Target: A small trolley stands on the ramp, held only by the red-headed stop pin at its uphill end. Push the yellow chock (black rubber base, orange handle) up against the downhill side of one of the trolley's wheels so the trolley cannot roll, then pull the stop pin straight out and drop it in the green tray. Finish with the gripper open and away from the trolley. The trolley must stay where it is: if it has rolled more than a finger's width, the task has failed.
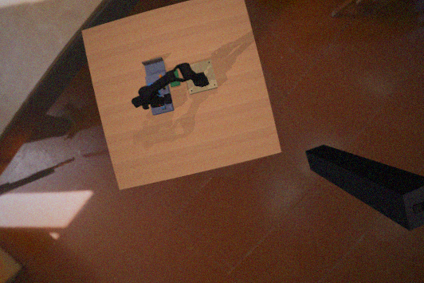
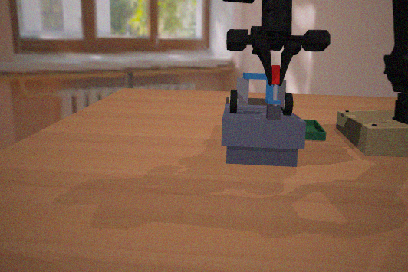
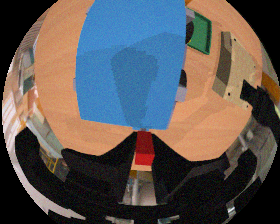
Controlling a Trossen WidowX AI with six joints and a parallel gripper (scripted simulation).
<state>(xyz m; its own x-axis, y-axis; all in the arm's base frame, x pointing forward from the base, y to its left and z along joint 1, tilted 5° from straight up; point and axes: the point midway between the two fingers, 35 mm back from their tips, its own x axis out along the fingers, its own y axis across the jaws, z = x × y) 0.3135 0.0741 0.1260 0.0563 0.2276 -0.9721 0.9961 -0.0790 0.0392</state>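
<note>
My gripper tip is now 170 mm to the left of the yellow chock, 60 mm above it and 50 mm past it. The rest, counted from my gripper tip: trolley (90 mm to the right, 30 mm below, 10 mm ahead); red-headed stop pin (right at my gripper tip).
</note>
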